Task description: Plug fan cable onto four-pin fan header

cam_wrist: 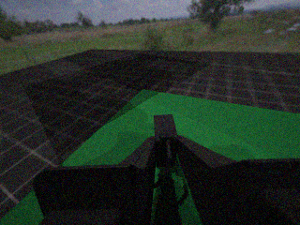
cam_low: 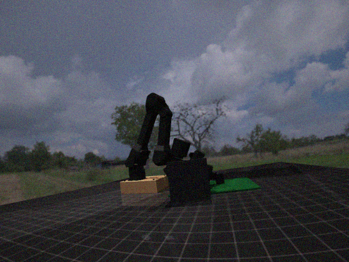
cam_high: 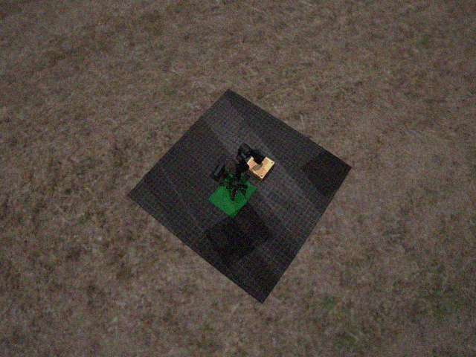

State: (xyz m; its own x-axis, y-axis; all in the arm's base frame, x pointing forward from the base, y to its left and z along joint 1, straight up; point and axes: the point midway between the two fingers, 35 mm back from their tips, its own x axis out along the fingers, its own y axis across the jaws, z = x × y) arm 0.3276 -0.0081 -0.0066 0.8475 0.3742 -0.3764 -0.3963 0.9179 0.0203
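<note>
The black fan plug is 10 mm ahead of my gripper tip and 10 mm below it. Round my gripper tip: pale four-pin fan header 100 mm behind, 50 mm to the right, 30 mm below; black fan 100 mm behind, 180 mm to the right, 30 mm above; green board 20 mm behind, 20 mm to the right, 50 mm below.
</note>
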